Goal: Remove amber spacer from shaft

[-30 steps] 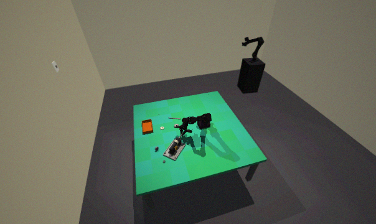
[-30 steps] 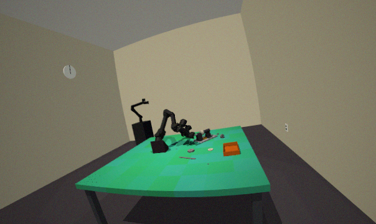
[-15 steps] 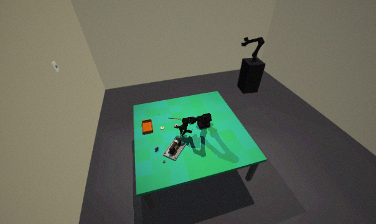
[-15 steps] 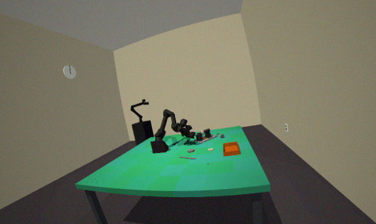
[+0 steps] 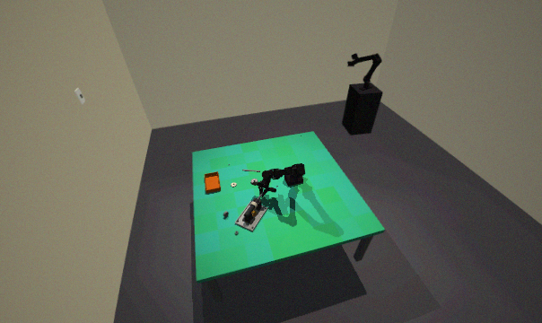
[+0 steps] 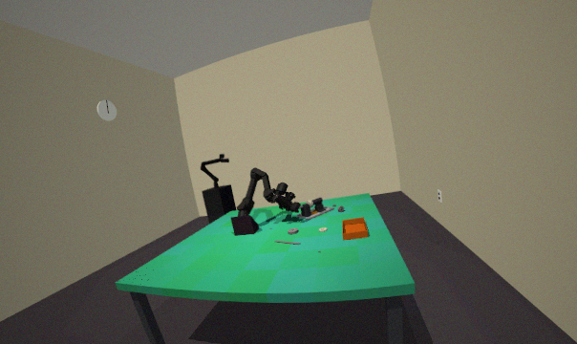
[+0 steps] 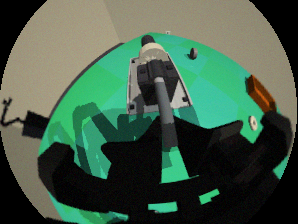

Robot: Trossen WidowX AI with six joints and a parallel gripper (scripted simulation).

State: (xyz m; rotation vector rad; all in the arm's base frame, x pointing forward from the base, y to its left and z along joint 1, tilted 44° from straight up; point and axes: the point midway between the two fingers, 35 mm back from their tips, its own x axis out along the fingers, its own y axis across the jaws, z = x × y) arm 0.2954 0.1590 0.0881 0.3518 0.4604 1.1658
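Right now the grey shaft is 4 cm to the left of my gripper tip, 3 cm ahead of it and 2 cm above it. From my gripper tip the other things lie so: pale washer (23 cm to the right, 21 cm ahead, 5 cm below); then grey disc (23 cm to the right, 5 cm below, 3 cm ahead); then orange tray (38 cm ahead, 28 cm to the right, 5 cm below).
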